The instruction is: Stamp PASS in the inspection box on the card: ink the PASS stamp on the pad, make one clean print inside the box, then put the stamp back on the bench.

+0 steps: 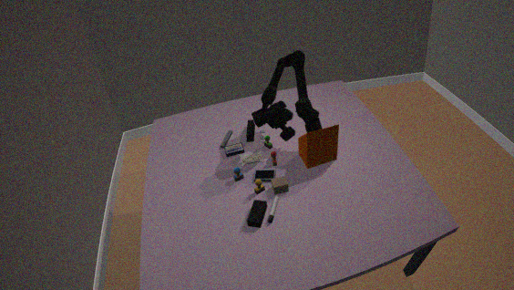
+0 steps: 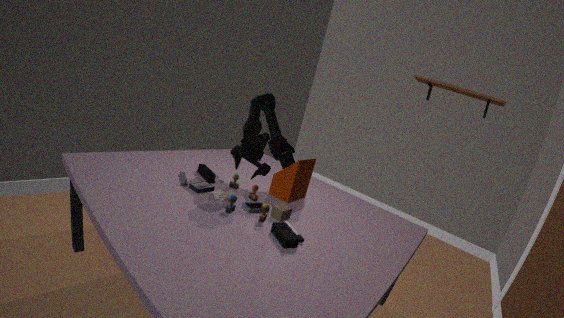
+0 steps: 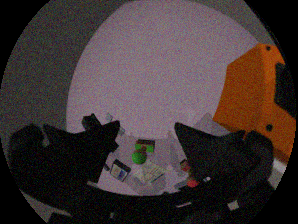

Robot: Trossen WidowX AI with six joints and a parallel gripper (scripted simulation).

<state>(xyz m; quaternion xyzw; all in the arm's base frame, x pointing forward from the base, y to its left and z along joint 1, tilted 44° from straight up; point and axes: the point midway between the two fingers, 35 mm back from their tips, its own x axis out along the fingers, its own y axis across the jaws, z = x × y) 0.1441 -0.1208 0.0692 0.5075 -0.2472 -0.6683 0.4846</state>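
Now: the green-knobbed stamp 60 mm ahead of my gripper tip, 30 mm below it and 20 mm to the left of it. The rest, counted from my gripper tip: flat tin (230 mm ahead, 40 mm below, 10 mm to the right); then red-knobbed stamp (140 mm to the left, 60 mm ahead, 30 mm below); then pale card (160 mm ahead, 80 mm to the left, 60 mm below).
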